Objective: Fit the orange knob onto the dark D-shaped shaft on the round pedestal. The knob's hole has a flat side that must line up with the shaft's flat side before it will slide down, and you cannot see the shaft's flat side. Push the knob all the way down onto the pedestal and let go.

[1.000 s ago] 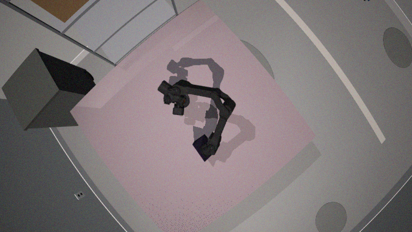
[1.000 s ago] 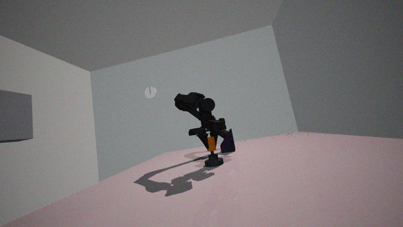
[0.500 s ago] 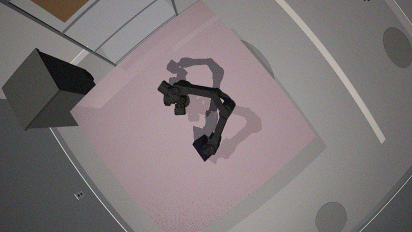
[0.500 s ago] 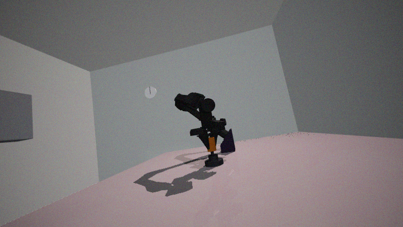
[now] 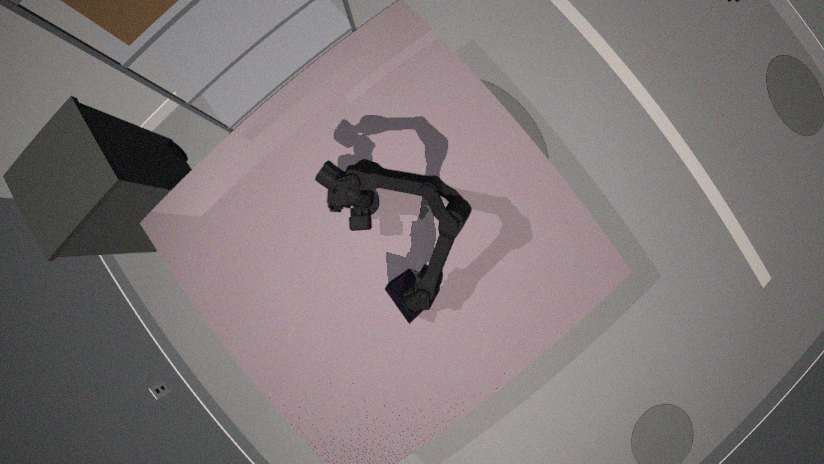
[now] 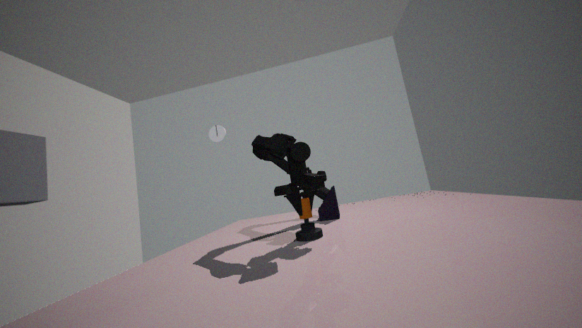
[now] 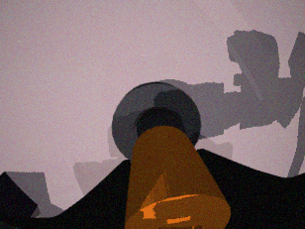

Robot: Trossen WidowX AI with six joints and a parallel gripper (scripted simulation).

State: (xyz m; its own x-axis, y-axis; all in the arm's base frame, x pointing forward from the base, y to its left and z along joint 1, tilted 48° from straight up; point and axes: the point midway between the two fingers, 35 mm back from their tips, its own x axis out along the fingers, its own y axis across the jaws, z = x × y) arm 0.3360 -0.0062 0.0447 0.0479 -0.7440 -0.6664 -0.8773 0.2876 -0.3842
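My gripper tip is 20 mm below the orange knob. The rest, counted from my gripper tip: round pedestal 40 mm below.
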